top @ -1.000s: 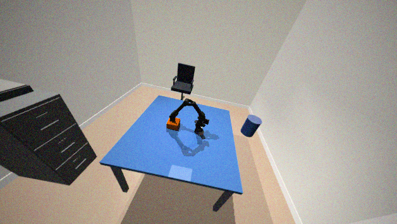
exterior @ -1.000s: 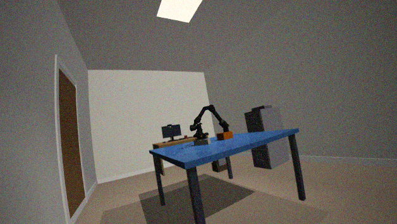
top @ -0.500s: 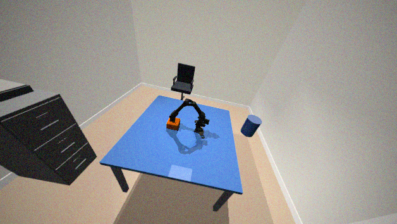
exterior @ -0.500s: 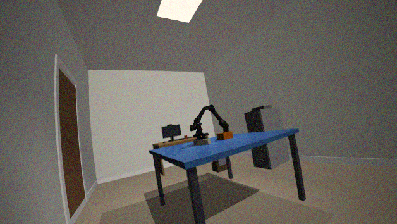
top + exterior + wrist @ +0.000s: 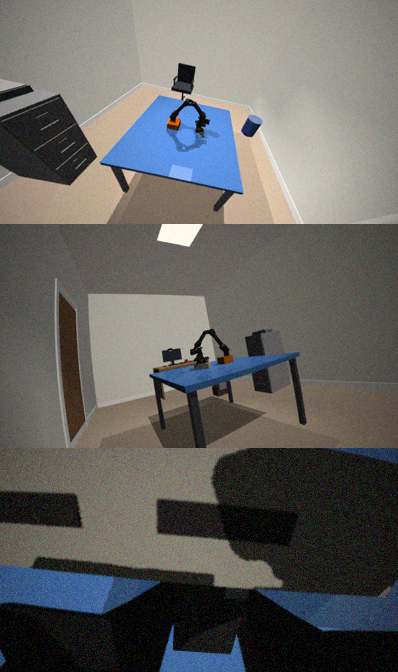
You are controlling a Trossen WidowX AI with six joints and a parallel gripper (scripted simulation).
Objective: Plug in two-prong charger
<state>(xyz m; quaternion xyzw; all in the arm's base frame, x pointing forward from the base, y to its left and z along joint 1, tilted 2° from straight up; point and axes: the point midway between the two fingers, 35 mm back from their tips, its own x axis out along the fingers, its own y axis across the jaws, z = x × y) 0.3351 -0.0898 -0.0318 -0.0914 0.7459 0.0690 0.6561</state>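
My gripper tip is now 20 mm short of the black two-prong charger and 10 mm below it.
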